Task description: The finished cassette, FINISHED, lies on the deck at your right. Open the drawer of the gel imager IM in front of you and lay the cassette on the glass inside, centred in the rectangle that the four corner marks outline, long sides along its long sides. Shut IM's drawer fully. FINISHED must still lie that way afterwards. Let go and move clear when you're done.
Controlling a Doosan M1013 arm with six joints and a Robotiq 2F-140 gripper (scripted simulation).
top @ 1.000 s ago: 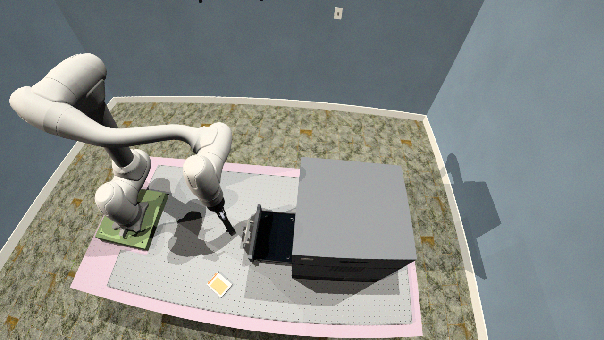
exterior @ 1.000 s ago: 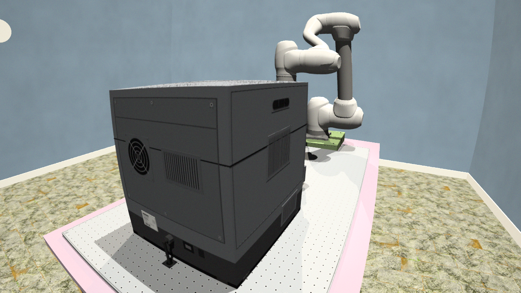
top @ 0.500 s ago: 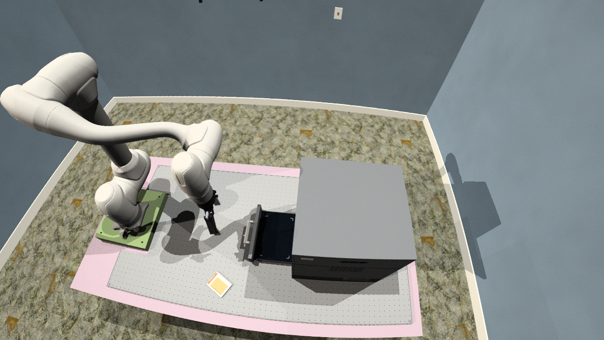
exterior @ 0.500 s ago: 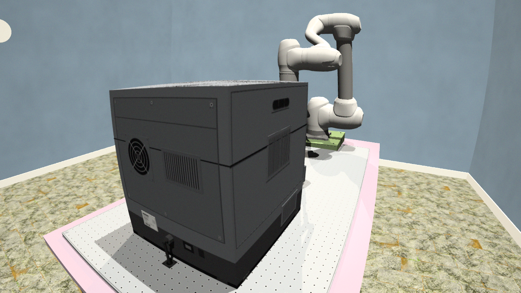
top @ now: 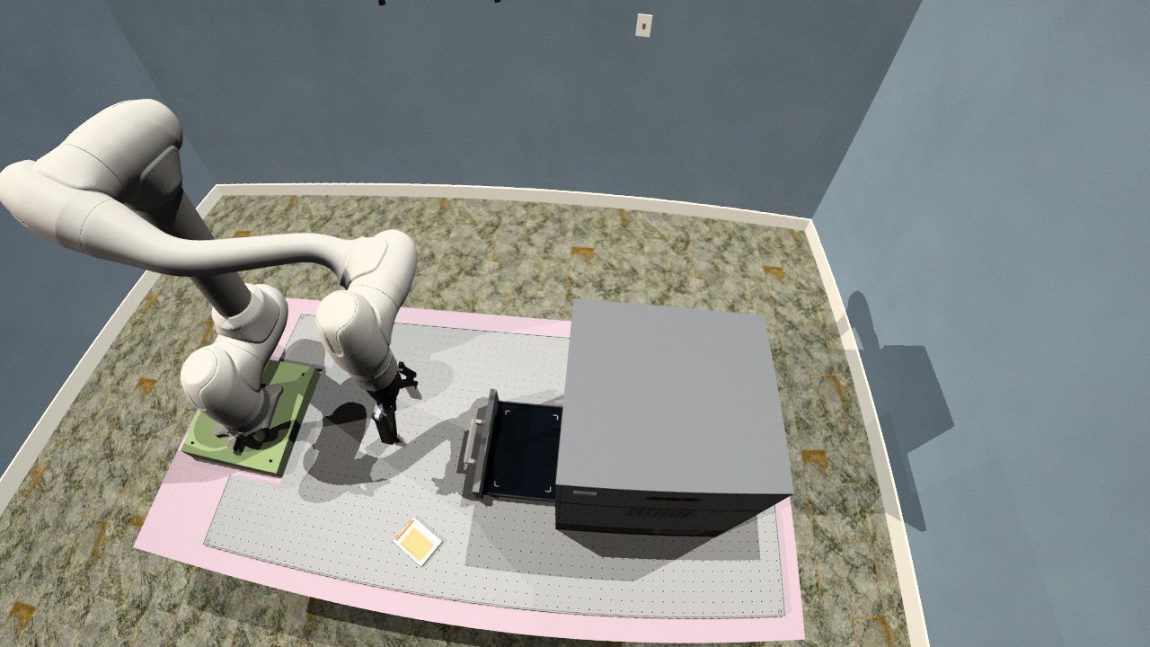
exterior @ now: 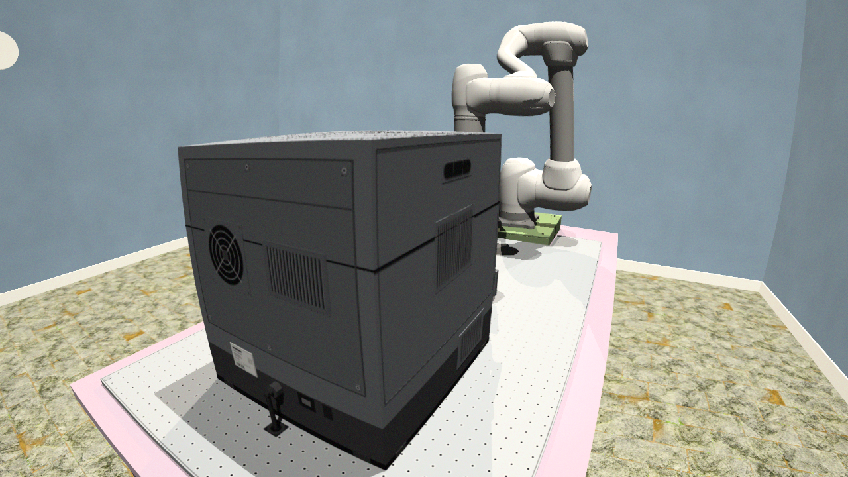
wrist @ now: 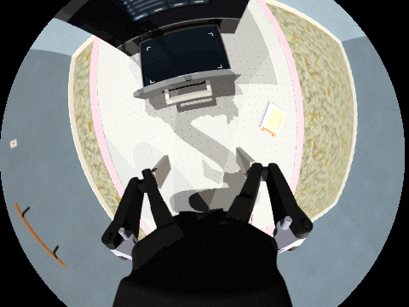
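The cassette FINISHED is 25 cm to the right of my hand and 19 cm below it.
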